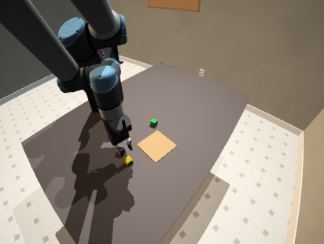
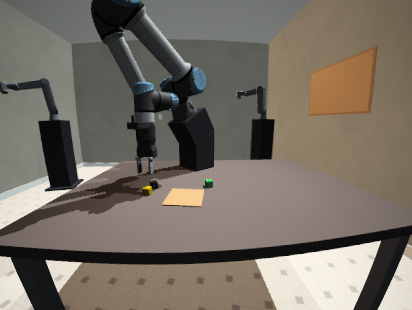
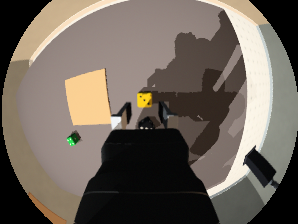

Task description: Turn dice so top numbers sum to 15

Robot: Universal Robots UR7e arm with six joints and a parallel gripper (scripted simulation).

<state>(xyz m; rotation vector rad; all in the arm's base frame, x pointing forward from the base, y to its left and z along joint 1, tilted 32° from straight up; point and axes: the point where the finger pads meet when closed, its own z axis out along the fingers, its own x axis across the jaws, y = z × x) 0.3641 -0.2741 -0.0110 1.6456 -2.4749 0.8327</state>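
Now: hand 9 cm above the yellow die. From my hand the other things lie so: black die (9 cm below, 6 cm behind, 3 cm to the left); then green die (27 cm to the left, 9 cm below); then tan mat (14 cm to the left, 11 cm below, 8 cm ahead).
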